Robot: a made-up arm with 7 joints. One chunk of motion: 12 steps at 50 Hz.
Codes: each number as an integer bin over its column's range. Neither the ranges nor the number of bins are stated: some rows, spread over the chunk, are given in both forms.
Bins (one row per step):
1: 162 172 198 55 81 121 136
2: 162 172 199 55 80 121 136
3: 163 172 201 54 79 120 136
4: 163 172 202 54 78 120 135
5: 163 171 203 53 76 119 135
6: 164 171 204 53 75 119 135
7: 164 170 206 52 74 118 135
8: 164 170 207 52 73 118 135
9: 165 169 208 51 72 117 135
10: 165 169 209 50 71 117 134
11: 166 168 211 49 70 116 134
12: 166 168 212 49 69 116 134
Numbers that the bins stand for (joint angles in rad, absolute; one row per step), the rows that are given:
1: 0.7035 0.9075 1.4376 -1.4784 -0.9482 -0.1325 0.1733
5: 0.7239 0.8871 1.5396 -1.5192 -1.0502 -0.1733 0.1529
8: 0.7443 0.8667 1.6212 -1.5396 -1.1114 -0.1937 0.1529
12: 0.7851 0.8259 1.7231 -1.6008 -1.1929 -0.2345 0.1325
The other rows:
2: 0.7035 0.9075 1.4580 -1.4784 -0.9686 -0.1325 0.1733
3: 0.7239 0.9075 1.4988 -1.4988 -0.9890 -0.1529 0.1733
4: 0.7239 0.9075 1.5192 -1.4988 -1.0094 -0.1529 0.1529
6: 0.7443 0.8871 1.5600 -1.5192 -1.0706 -0.1733 0.1529
7: 0.7443 0.8667 1.6008 -1.5396 -1.0910 -0.1937 0.1529
9: 0.7647 0.8463 1.6416 -1.5600 -1.1318 -0.2141 0.1529
10: 0.7647 0.8463 1.6620 -1.5804 -1.1522 -0.2141 0.1325
11: 0.7851 0.8259 1.7027 -1.6008 -1.1725 -0.2345 0.1325

